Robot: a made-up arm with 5 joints.
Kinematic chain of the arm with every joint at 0, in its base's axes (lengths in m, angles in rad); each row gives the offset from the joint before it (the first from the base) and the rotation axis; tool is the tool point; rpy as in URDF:
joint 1: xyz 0.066 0 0.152 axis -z
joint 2: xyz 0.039 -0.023 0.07 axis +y
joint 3: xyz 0.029 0 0.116 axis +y
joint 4: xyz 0.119 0 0.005 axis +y
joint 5: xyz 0.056 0.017 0 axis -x
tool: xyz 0 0 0 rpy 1.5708 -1.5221 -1.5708
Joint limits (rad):
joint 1: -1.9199..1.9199
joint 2: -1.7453..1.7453
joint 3: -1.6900..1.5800
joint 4: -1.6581..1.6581
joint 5: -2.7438..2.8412
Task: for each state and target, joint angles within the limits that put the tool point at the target. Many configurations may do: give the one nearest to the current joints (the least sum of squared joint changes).
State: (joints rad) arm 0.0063 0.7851 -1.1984 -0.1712 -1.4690
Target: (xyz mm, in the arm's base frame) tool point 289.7 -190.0 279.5
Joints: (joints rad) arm 0.6837 0.5224 -0.3994 0.2214 -1.4690
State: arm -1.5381 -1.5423 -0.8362 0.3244 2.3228
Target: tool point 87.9 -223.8 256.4
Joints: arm -1.6417 -1.7453 -1.5464 1.2055 2.3228
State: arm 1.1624 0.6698 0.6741 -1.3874 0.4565
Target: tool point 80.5 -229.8 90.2
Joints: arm 1.4817 1.2788 0.1704 -1.0859 0.4565
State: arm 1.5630 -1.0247 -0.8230 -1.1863 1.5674
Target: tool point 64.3 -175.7 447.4
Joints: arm 1.5463 -0.0817 -0.3314 -0.9747 1.5674
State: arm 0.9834 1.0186 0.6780 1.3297 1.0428
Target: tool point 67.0 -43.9 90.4
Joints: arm 1.4110 1.5561 0.5454 1.0554 1.0428
